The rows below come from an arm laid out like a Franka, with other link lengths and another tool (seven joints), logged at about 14 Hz.
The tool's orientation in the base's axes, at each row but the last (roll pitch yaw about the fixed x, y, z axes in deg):
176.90 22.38 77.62
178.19 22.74 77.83
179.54 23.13 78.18
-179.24 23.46 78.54
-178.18 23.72 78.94
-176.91 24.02 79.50
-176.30 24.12 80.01
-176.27 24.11 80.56
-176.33 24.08 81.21
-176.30 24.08 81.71
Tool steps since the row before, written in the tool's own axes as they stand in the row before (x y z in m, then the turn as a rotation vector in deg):
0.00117 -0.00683 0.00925 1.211 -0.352 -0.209
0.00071 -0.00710 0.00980 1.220 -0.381 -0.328
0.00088 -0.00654 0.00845 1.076 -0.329 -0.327
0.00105 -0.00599 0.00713 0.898 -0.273 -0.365
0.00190 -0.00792 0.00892 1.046 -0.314 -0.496
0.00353 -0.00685 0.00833 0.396 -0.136 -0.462
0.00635 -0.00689 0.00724 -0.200 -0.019 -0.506
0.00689 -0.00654 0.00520 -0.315 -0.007 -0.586
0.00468 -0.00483 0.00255 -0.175 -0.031 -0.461
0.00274 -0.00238 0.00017 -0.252 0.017 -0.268
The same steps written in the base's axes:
-0.00673 -0.00116 -0.00933 -0.099 1.242 -0.286
-0.00731 -0.00172 -0.00951 -0.119 1.302 -0.180
-0.00685 -0.00115 -0.00816 -0.096 1.161 -0.124
-0.00633 -0.00060 -0.00689 -0.070 1.004 -0.019
-0.00838 -0.00014 -0.00870 -0.070 1.197 0.042
-0.00717 0.00132 -0.00870 -0.008 0.563 0.267
-0.00671 0.00425 -0.00878 0.018 0.022 0.544
-0.00606 0.00541 -0.00716 0.023 -0.053 0.663
-0.00441 0.00408 -0.00395 0.003 0.029 0.493
-0.00200 0.00281 -0.00113 0.016 -0.125 0.346

